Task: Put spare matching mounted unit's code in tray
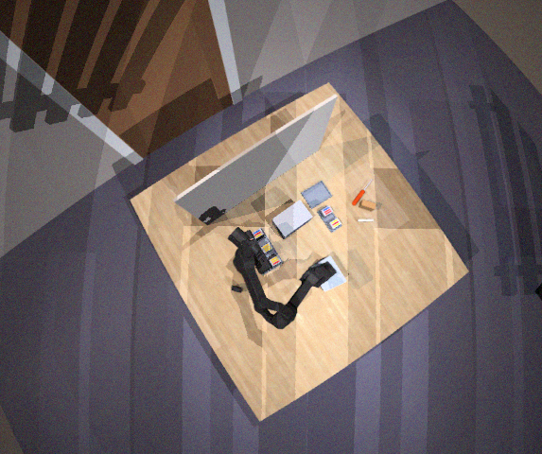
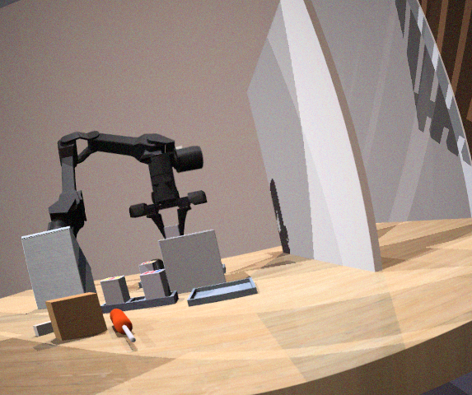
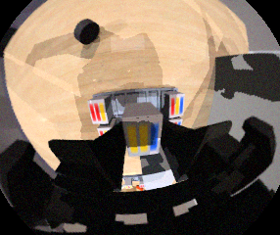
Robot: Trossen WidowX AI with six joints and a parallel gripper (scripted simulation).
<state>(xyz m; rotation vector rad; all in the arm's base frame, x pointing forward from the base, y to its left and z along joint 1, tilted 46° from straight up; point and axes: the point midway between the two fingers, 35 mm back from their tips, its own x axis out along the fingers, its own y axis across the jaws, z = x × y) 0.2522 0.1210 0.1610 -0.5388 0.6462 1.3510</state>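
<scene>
Now: the shallow grey tray 6 cm ahead of my gripper tip, 42 cm to the right of it and 9 cm below it. Also, from my gripper tip: pale grey spare 2 cm above; grey mounted unit 3 cm ahead, 22 cm to the right, 4 cm below; black object 7 cm behind, 18 cm to the left, 7 cm below.
</scene>
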